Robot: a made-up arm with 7 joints. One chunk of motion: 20 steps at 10 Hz.
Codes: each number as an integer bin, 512 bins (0 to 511) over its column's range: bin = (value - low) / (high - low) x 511, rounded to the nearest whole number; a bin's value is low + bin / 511 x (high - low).
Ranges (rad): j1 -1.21..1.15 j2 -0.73..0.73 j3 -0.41..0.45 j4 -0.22..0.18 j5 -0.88..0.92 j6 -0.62..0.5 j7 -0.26..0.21
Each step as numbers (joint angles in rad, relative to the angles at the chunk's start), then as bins.
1 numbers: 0.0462 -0.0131 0.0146 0.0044 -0.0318 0.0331 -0.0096
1 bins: 272 251 252 287 241 298 272
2 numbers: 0.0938 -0.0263 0.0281 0.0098 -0.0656 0.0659 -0.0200
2 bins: 282 246 260 294 231 313 261
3 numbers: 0.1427 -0.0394 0.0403 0.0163 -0.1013 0.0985 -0.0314
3 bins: 293 242 268 302 221 328 249
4 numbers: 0.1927 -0.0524 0.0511 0.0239 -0.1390 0.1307 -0.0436
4 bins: 304 237 274 312 210 343 235
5 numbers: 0.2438 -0.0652 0.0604 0.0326 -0.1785 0.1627 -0.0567
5 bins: 315 233 280 323 199 357 221
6 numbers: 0.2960 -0.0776 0.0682 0.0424 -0.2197 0.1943 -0.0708
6 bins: 326 228 284 335 187 372 206
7 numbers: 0.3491 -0.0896 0.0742 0.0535 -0.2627 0.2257 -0.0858
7 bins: 338 224 288 349 175 386 189
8 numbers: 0.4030 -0.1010 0.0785 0.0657 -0.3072 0.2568 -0.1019
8 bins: 349 220 290 365 163 400 172
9 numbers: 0.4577 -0.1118 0.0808 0.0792 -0.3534 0.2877 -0.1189
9 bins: 361 216 292 382 149 414 153
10 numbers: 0.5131 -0.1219 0.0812 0.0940 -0.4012 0.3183 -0.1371
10 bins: 373 213 292 401 136 428 134
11 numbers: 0.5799 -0.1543 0.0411 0.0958 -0.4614 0.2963 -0.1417
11 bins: 388 201 268 403 119 418 129
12 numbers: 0.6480 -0.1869 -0.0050 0.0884 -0.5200 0.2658 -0.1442
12 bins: 402 190 241 394 102 404 126
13 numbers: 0.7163 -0.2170 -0.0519 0.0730 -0.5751 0.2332 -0.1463
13 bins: 417 180 213 374 87 389 124
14 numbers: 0.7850 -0.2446 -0.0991 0.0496 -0.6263 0.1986 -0.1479
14 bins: 432 170 185 344 72 373 122
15 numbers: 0.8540 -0.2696 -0.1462 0.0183 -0.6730 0.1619 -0.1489
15 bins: 447 161 157 304 59 357 121
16 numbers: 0.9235 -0.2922 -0.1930 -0.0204 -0.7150 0.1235 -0.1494
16 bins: 462 153 129 255 47 339 120
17 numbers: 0.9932 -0.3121 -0.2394 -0.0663 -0.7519 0.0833 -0.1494
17 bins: 477 146 101 196 36 321 120
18 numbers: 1.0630 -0.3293 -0.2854 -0.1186 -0.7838 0.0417 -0.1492
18 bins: 492 140 74 130 27 302 120
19 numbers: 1.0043 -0.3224 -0.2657 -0.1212 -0.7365 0.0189 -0.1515
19 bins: 479 143 86 126 41 291 118
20 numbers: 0.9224 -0.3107 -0.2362 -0.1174 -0.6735 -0.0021 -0.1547
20 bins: 462 147 103 131 59 282 114
